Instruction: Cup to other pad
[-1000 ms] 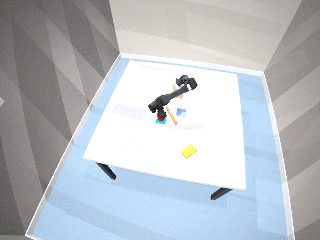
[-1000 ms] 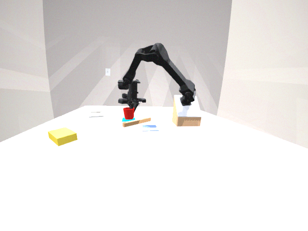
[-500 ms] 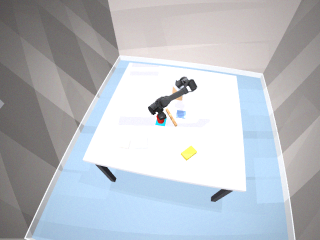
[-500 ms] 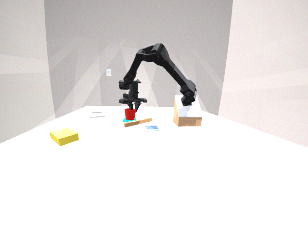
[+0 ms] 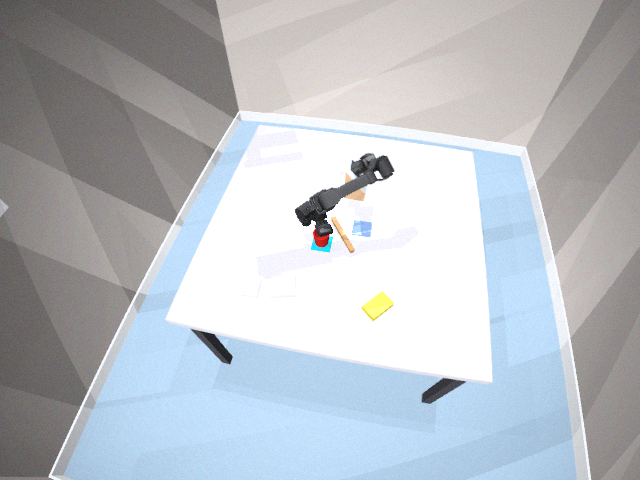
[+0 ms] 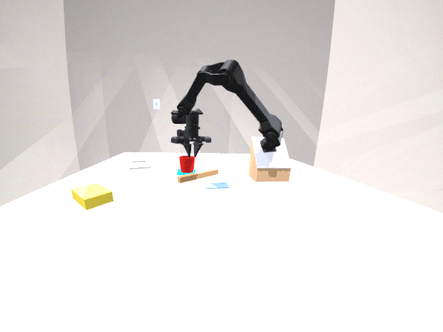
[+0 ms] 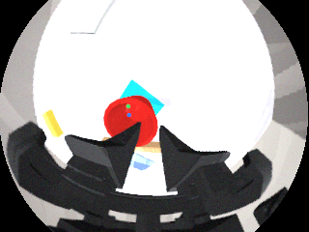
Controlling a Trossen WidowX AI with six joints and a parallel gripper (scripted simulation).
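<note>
Right now my gripper tip is 3 cm above the red cup, 2 cm short of it and 1 cm to the right of it. The rest, counted from my gripper tip: wooden stick: 10 cm to the left, 7 cm below, 3 cm behind; then cyan pad: 8 cm below, 3 cm ahead, 2 cm to the left; then pale blue pad: 19 cm to the left, 9 cm behind, 8 cm below.
</note>
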